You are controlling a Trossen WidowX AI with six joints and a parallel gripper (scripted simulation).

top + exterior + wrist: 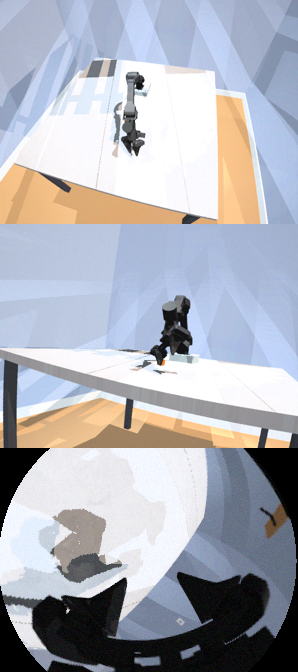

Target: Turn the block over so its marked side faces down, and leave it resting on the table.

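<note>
Right now the orange block is 25 cm behind my gripper tip, 16 cm to the right of it and 3 cm below it.
</note>
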